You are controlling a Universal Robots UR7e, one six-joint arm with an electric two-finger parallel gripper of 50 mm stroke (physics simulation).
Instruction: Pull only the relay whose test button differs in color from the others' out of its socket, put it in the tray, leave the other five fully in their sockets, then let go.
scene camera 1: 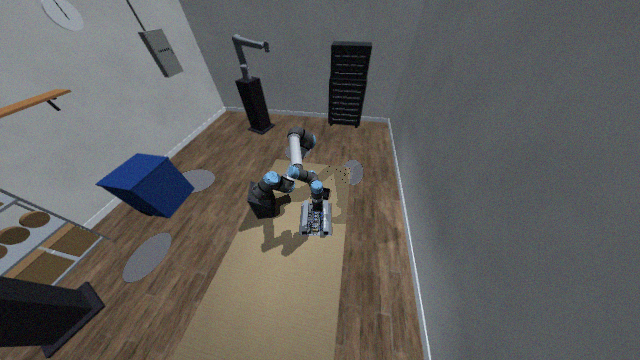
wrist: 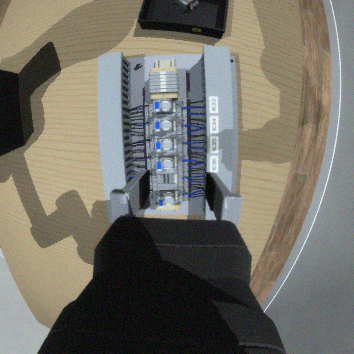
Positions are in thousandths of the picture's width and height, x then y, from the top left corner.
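Visible here: a grey panel (wrist: 532,188), together with my gripper (wrist: 501,516).
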